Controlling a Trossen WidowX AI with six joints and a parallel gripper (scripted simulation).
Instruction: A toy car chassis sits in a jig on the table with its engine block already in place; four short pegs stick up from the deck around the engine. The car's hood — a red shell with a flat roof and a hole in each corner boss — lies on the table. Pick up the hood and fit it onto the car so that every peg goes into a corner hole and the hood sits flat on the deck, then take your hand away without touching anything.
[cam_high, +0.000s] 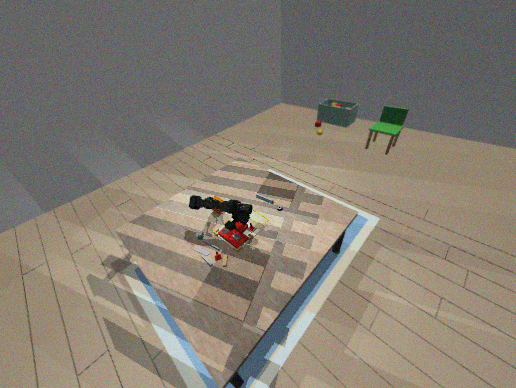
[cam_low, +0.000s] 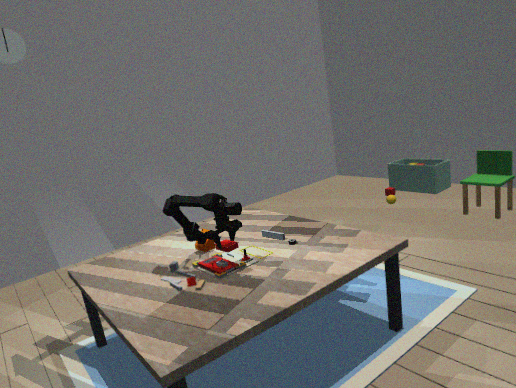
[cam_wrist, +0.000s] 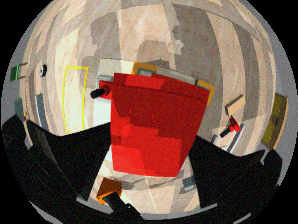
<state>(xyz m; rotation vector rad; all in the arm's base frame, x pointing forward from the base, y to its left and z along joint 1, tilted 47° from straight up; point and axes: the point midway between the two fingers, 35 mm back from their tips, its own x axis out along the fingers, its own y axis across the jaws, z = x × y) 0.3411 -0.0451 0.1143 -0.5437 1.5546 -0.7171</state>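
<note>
The yellow-edged jig lies 10 cm below my gripper tip and 5 cm behind it. From my gripper tip the other things lie so: red hood (1 cm above).
</note>
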